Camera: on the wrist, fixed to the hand. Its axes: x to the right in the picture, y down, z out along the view.
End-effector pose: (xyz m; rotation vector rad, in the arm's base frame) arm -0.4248 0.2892 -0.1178 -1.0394 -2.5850 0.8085
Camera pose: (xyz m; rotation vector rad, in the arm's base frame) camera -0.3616 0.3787 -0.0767 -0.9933 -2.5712 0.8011
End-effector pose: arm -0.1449 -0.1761 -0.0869 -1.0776 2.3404 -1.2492
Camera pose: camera -0.2406 -0.1091 -0.0812 -1.1098 2.3352 -1.2893
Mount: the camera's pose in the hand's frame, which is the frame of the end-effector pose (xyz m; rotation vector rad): 0.0175 0.0651 -0.0956 0.0120 0.0192 -0.0332
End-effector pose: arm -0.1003 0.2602 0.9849 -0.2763 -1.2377 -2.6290
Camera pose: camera -0.1061 0.1436 0.9773 -0.2299 -1.2622 -2.6448
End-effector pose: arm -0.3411 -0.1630 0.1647 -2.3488 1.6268 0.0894
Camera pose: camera -0.4054 -0.2253 0.2400 -2.3738 1.5920 0.0503
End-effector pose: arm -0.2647 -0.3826 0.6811 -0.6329 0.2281 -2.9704
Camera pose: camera -0.3159 -0.4368 0.5910 -0.6130 0.2031 -3.0084
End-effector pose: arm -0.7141 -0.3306 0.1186 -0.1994 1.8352 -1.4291
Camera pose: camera -0.7673 -0.2454 0.0587 -0.2117 1.8462 -1.4692
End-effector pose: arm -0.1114 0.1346 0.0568 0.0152 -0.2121 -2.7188
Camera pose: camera -0.0973 0.0547 -0.0275 0.0487 -0.2245 -2.7492
